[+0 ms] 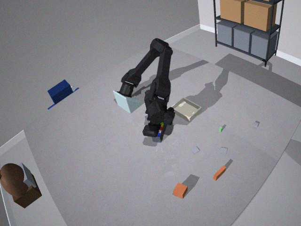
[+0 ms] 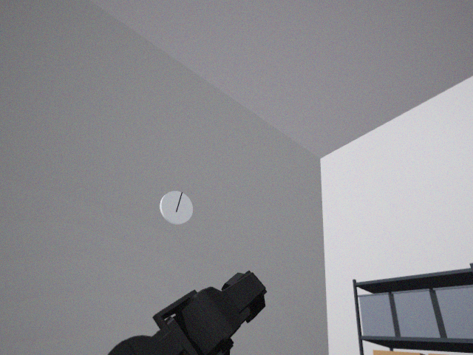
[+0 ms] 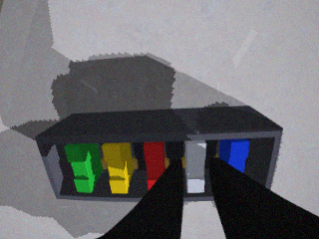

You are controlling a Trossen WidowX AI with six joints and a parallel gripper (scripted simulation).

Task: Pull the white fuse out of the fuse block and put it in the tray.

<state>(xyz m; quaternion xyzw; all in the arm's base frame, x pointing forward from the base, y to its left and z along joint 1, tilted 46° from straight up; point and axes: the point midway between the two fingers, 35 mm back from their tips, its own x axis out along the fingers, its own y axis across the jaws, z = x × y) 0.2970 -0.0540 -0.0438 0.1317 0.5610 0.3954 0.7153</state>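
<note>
The white fuse lies 1 cm below my gripper tip. Also, from my gripper tip: cream tray 2 cm ahead, 21 cm to the left, 3 cm below; then small green cube 24 cm ahead, 19 cm to the left, 2 cm below.
</note>
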